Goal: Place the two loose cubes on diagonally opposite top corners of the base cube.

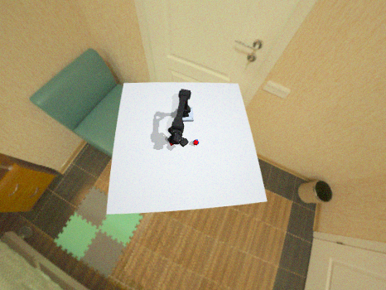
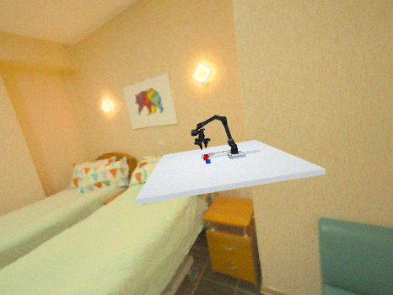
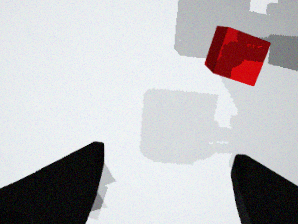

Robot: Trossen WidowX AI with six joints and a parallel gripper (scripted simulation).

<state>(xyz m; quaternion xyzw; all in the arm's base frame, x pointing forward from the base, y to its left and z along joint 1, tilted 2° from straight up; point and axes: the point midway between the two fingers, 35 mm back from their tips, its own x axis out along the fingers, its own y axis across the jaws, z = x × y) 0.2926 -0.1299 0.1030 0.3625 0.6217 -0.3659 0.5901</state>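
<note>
My gripper tip is now 160 mm to the right of the blue cube, 90 mm above it and 10 mm short of it.
</note>
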